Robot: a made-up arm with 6 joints. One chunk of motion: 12 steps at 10 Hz.
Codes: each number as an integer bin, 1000 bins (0 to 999) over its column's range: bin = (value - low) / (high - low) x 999, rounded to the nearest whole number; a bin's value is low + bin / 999 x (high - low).
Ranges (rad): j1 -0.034..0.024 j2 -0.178..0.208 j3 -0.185..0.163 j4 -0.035..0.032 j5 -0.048..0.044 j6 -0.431..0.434
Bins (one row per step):
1: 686 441 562 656 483 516
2: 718 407 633 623 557 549
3: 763 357 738 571 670 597
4: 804 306 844 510 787 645
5: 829 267 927 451 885 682
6: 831 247 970 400 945 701
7: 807 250 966 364 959 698
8: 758 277 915 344 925 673
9: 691 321 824 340 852 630
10: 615 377 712 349 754 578
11: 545 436 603 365 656 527
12: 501 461 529 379 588 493
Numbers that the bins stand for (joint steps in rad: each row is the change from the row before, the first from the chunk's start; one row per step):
1: 0.00583 -0.00760 0.01077 0.00900 -0.00352 0.01579
2: 0.00769 -0.02074 0.03550 0.00678 0.00330 0.04436
3: 0.01030 -0.04006 0.07208 0.00330 0.01370 0.08592
4: 0.01268 -0.05977 0.10901 -0.00080 0.02448 0.12748
5: 0.01413 -0.07483 0.13792 -0.00475 0.03350 0.15952
6: 0.01425 -0.08256 0.15290 -0.00817 0.03903 0.17597
7: 0.01285 -0.08140 0.15150 -0.01059 0.04032 0.17337
8: 0.01001 -0.07097 0.13374 -0.01193 0.03719 0.15173
9: 0.00612 -0.05397 0.10204 -0.01220 0.03046 0.11450
10: 0.00171 -0.03233 0.06302 -0.01159 0.02144 0.06947
11: -0.00236 -0.00954 0.02505 -0.01052 0.01241 0.02531
12: -0.00491 0.00012 -0.00072 -0.00958 0.00615 -0.00413

